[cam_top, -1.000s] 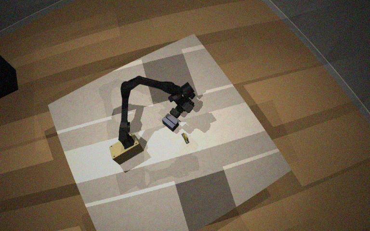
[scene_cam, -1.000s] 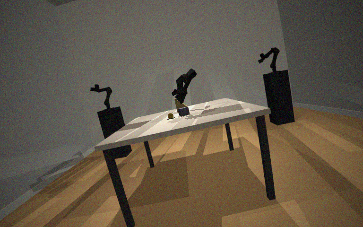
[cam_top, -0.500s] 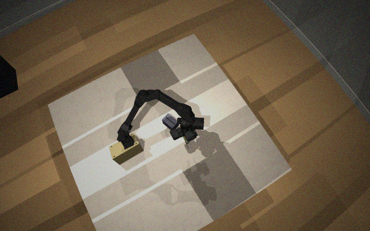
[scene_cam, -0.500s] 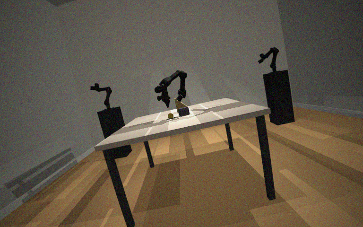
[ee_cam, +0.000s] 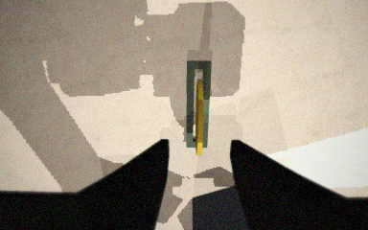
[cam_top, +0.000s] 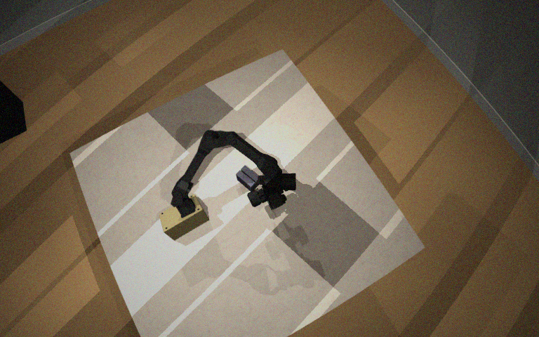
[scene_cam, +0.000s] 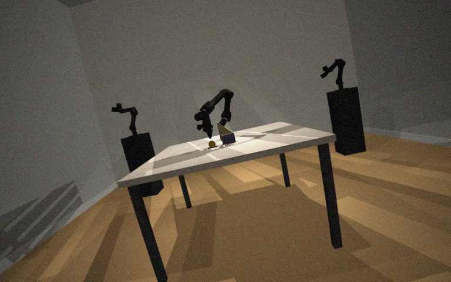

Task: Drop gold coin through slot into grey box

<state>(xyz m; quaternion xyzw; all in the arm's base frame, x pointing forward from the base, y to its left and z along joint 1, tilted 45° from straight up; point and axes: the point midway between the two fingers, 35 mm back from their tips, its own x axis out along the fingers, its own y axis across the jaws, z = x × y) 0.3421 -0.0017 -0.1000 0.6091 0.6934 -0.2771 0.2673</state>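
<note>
The gold coin lies 50 mm below my gripper tip.
</note>
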